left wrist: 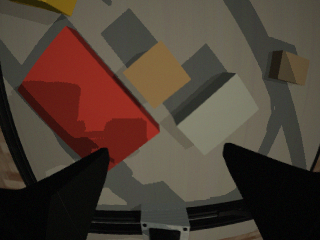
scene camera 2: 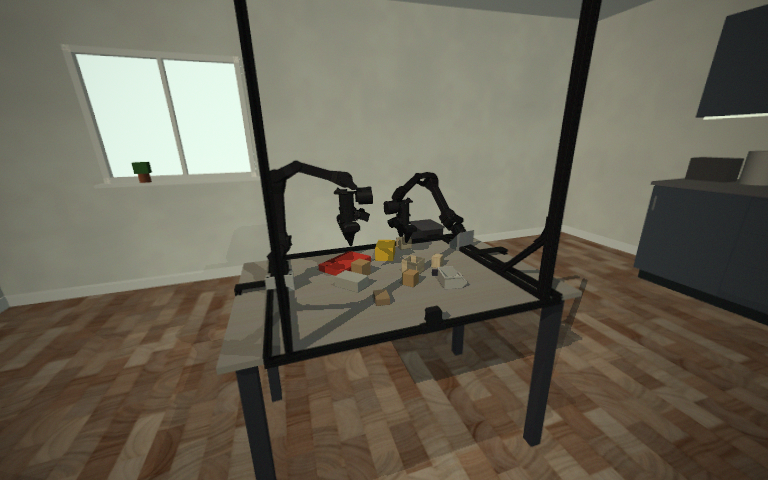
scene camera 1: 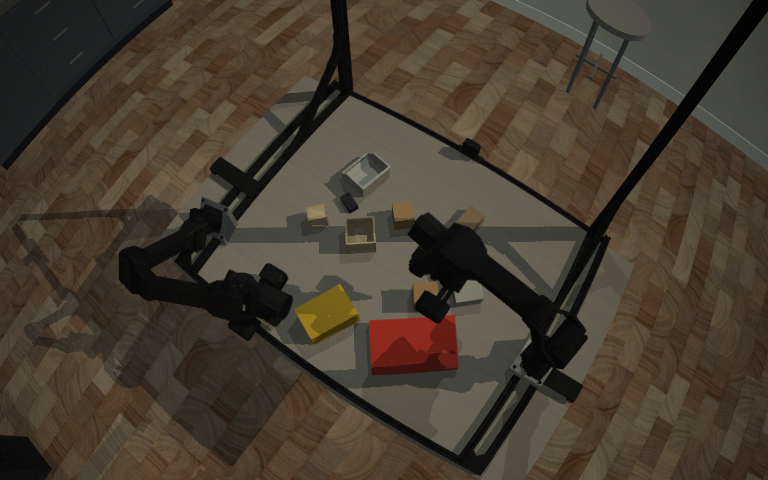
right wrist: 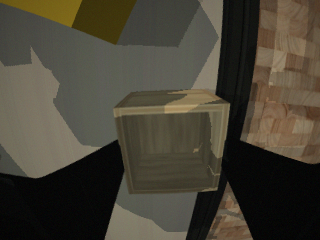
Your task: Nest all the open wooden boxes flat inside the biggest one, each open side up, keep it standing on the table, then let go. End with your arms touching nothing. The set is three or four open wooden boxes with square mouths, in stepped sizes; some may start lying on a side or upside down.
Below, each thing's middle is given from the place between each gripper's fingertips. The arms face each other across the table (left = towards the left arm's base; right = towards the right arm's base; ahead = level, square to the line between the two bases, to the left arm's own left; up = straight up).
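The red block point(scene camera 1: 413, 345) is 360 mm to the left of my right hand, 80 mm behind it and 60 mm below it. Then there is the grey block point(left wrist: 218, 110), which is 410 mm to the left of my right hand, 280 mm behind it and 50 mm below it; going by their middles, of the things named here the grey block is the farthest from my right hand. As for the yellow block point(scene camera 1: 331, 312), my right hand is 140 mm to the right of it, 60 mm past it and 40 mm above it.
The red block is 20 mm to the right of my left hand point(scene camera 1: 447, 291), 110 mm ahead of it and 170 mm below it. The yellow block is 130 mm ahead of my left hand, 240 mm to the right of it and 150 mm below it. As for the grey block, my left hand is 160 mm above it, 80 mm past it and 30 mm to the right of it.
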